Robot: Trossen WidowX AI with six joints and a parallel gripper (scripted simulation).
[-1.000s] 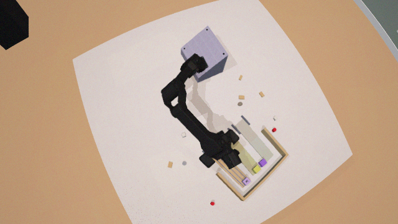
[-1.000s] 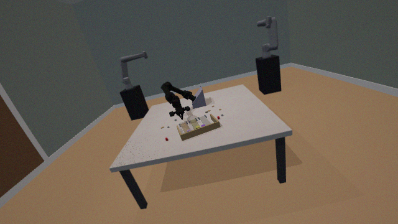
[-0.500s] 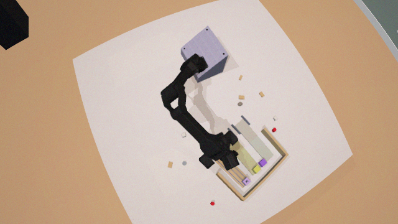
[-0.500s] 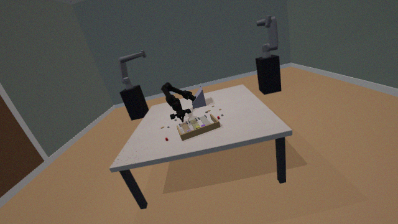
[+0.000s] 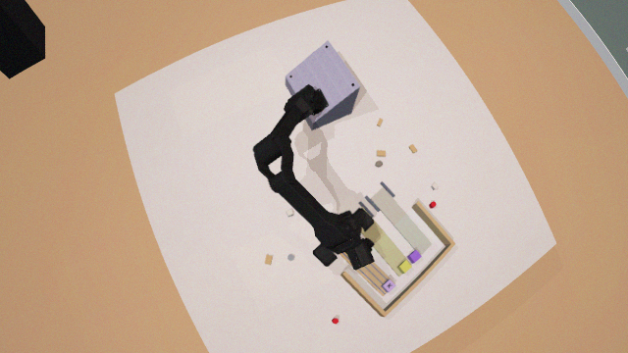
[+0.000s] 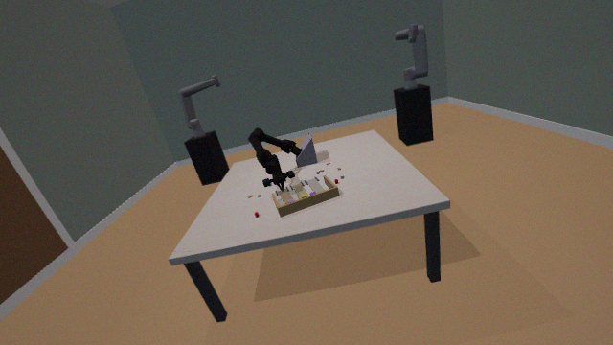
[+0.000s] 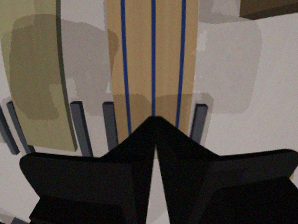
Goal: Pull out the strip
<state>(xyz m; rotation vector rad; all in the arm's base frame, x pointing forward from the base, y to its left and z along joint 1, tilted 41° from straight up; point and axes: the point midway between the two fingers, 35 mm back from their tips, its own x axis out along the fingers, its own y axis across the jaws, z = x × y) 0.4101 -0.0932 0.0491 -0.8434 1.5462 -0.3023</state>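
Now: gripper tip 15 cm to the left of the grey bit and 2 cm past it.
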